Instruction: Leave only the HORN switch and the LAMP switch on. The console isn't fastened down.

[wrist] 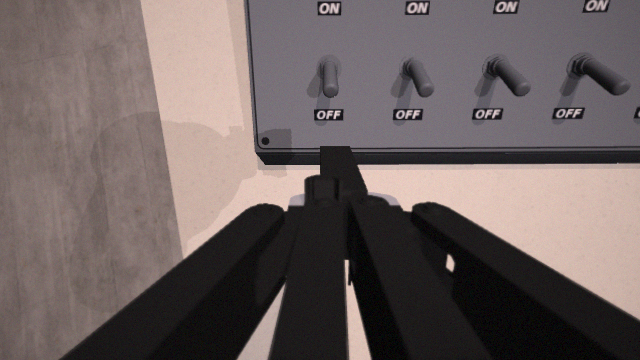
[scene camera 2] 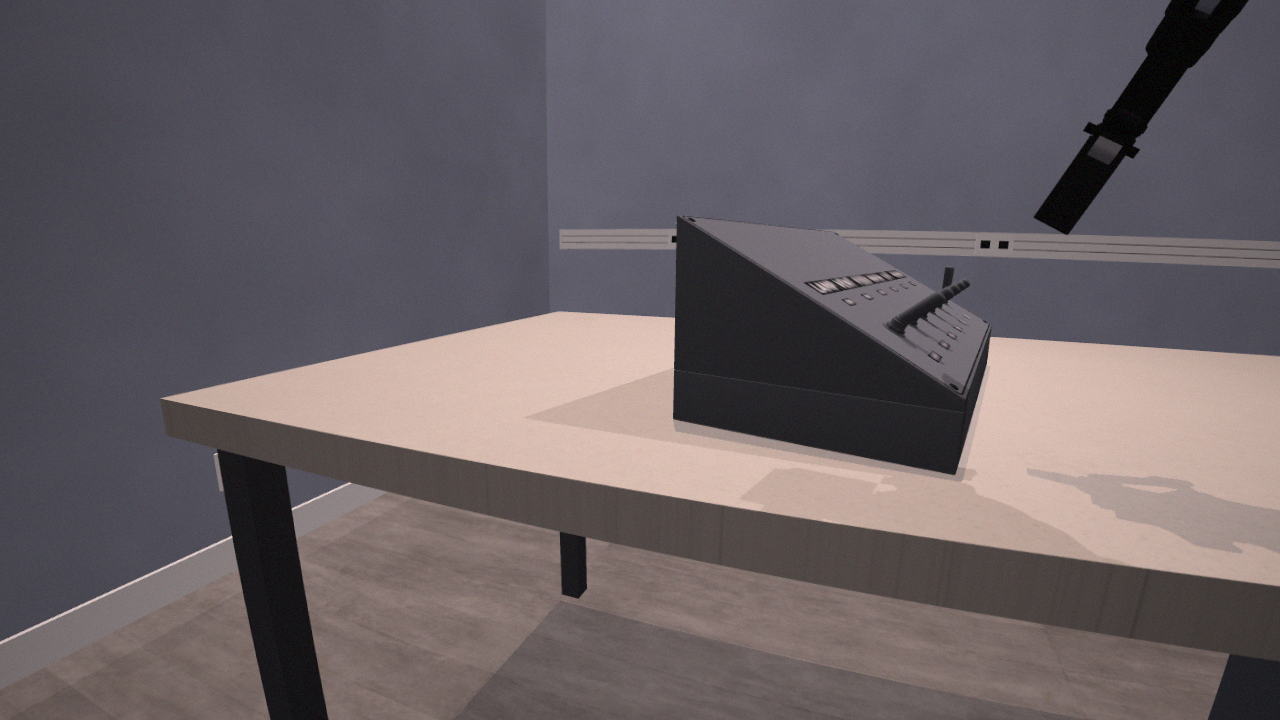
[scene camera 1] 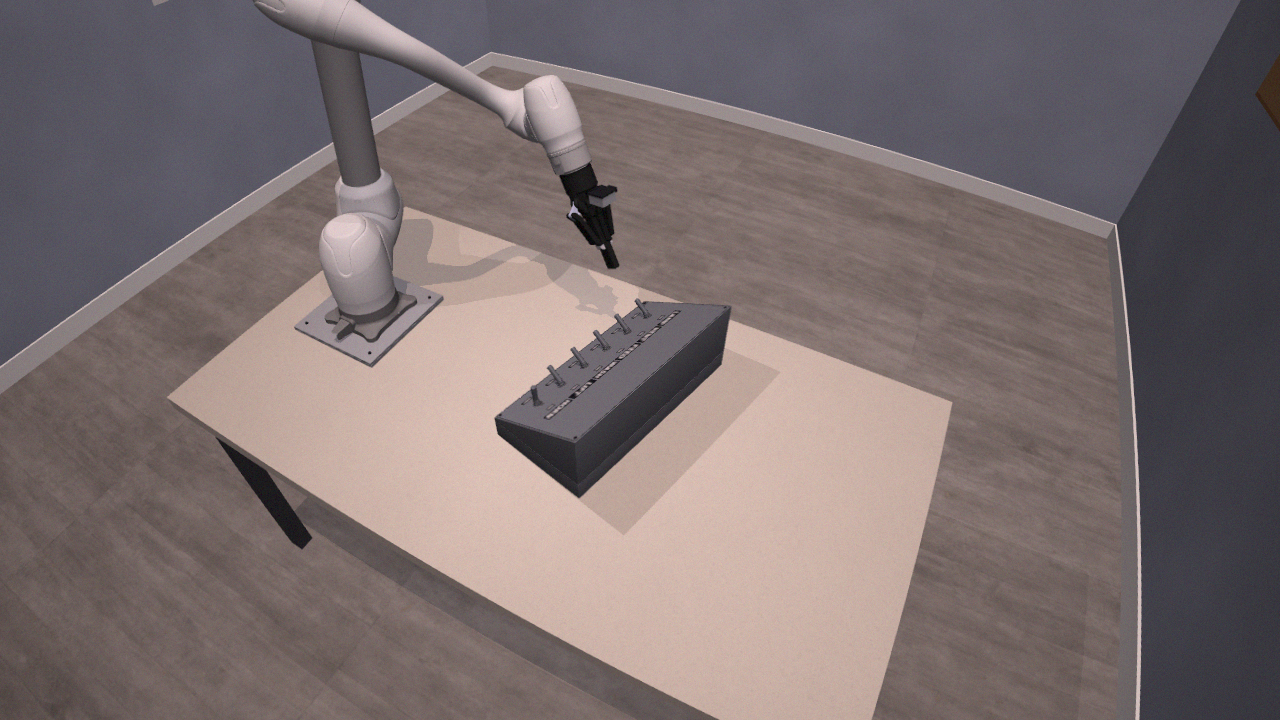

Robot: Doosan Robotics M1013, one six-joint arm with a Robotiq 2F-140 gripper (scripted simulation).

I see my gripper (scene camera 2: 1050, 225) and a console (scene camera 2: 785, 333).
The console also shows in the wrist view (wrist: 554, 106) and in scene camera 1 (scene camera 1: 610, 395). My gripper also shows in the wrist view (wrist: 334, 170) and in scene camera 1 (scene camera 1: 613, 267).
